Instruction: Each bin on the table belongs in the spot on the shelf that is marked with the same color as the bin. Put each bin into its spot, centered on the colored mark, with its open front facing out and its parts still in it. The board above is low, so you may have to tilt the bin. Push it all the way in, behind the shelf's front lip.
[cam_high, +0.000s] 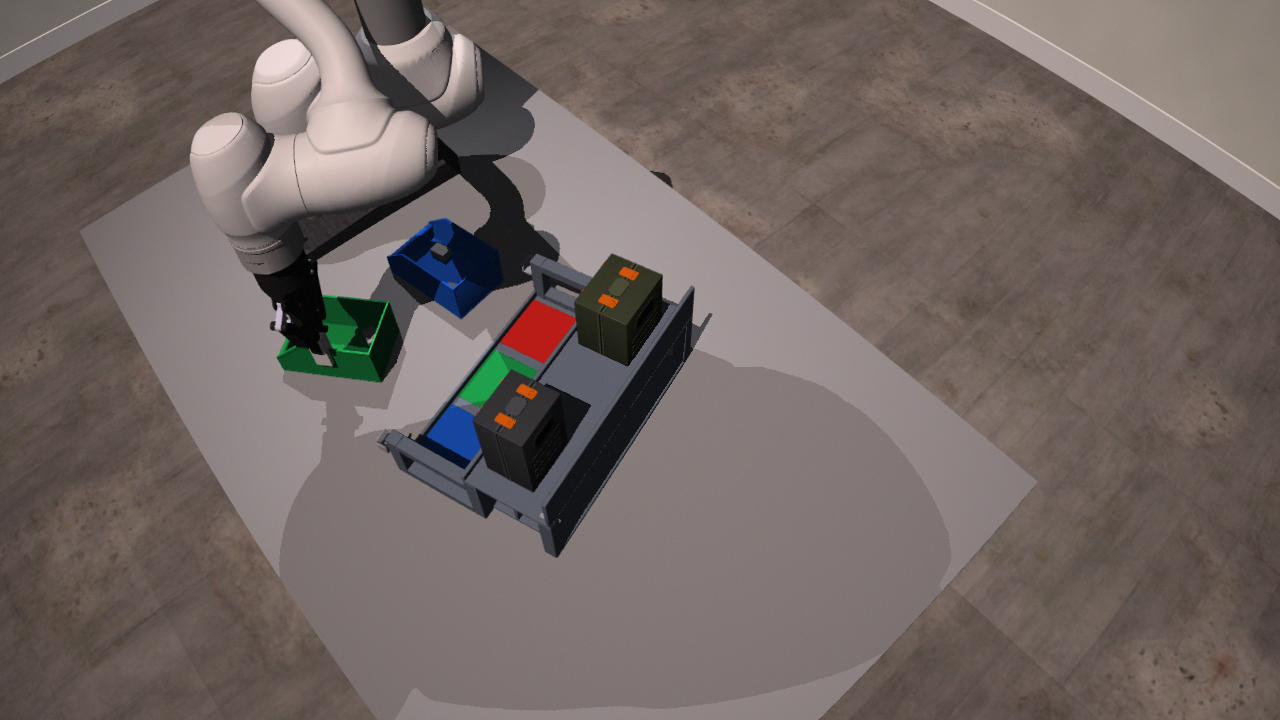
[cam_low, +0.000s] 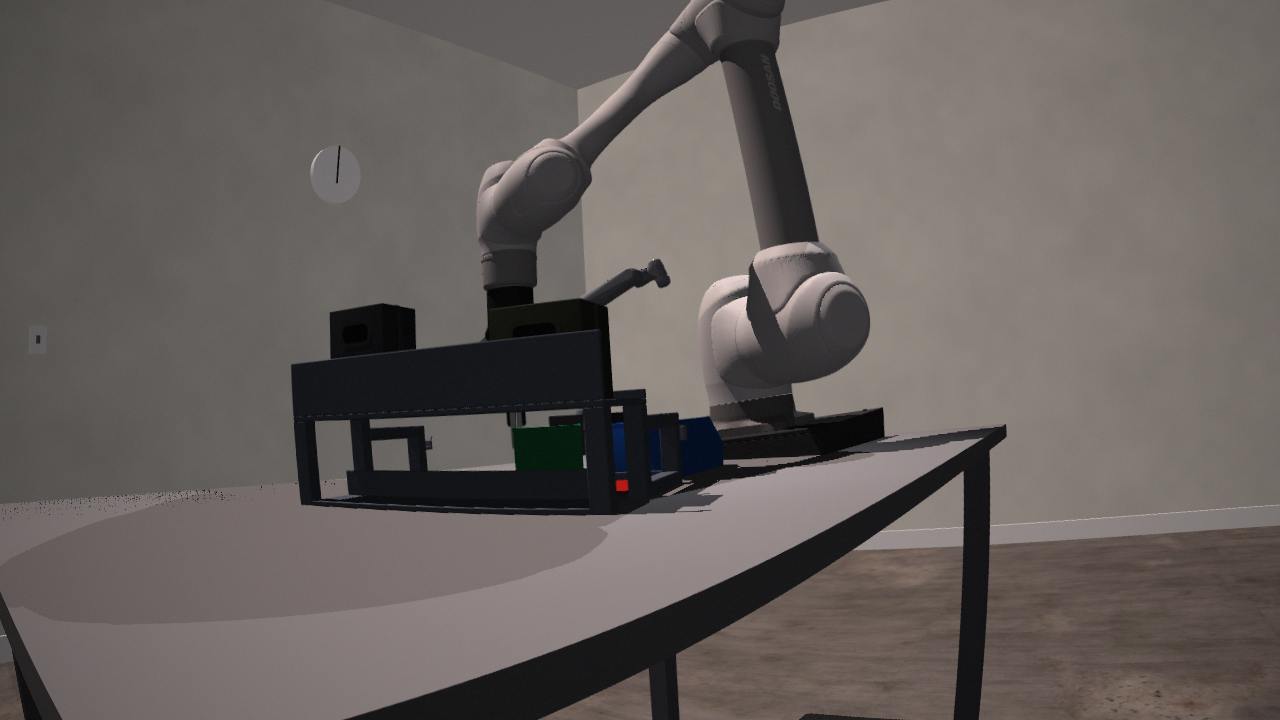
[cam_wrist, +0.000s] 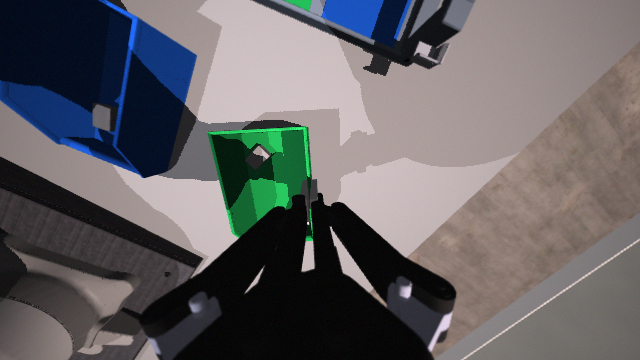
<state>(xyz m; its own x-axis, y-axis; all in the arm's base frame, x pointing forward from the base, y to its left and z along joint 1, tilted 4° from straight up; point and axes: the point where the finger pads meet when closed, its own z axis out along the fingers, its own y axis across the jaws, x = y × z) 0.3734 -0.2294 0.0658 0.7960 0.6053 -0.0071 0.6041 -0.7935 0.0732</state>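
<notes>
My hand is 4 cm to the right of the green bin, 4 cm above it and 3 cm past it. From my hand the other things lie so: olive case: 32 cm to the left, 31 cm ahead, 7 cm above; then black case: 37 cm ahead, 10 cm to the left, 9 cm above; then blue bin: 25 cm to the left, 4 cm below, 3 cm behind.
</notes>
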